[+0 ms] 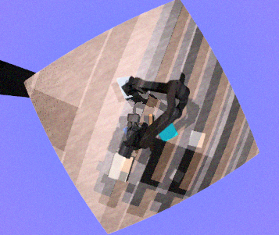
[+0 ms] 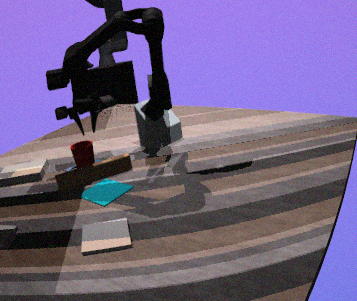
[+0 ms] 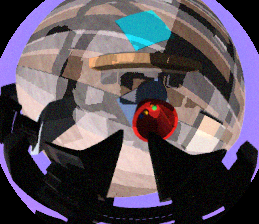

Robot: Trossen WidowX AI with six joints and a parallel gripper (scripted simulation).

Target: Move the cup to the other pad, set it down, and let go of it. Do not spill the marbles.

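The dark red cup is 6 cm below my gripper tip, 3 cm ahead of it and 2 cm to the right of it. Also, from my gripper tip: light blue pad: 11 cm below, 3 cm ahead, 1 cm to the right; wooden bar: 9 cm below, 8 cm ahead, 7 cm to the left; teal pad: 16 cm to the left, 14 cm ahead, 11 cm below.
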